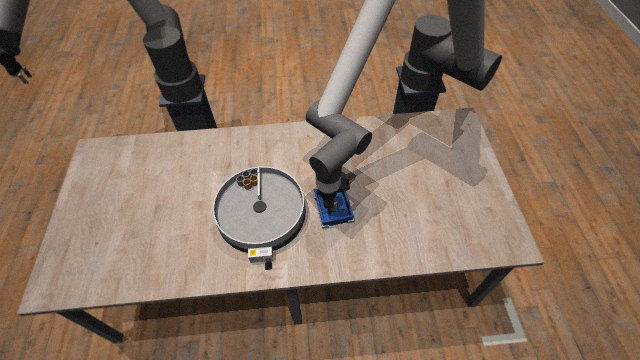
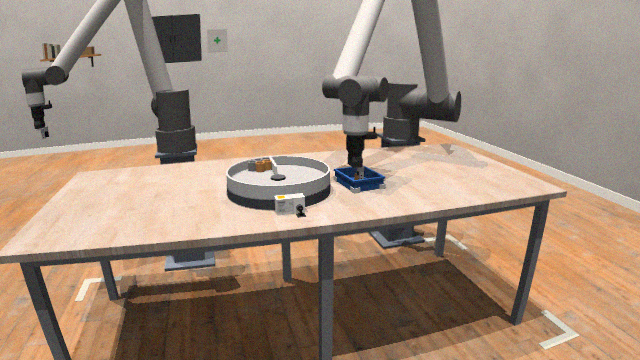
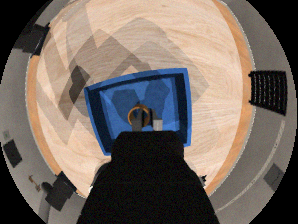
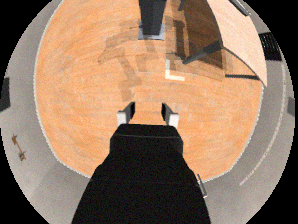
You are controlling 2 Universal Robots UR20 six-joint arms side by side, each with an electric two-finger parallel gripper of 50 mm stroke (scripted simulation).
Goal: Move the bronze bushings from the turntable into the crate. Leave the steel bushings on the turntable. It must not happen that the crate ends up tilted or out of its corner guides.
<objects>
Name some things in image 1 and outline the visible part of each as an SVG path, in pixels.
A blue crate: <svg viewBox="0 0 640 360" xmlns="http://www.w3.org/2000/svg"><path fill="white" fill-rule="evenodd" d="M314 189L323 226L346 223L353 219L354 215L346 191L337 192L337 210L331 211L329 208L324 208L323 198L320 196L319 189Z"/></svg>
</objects>
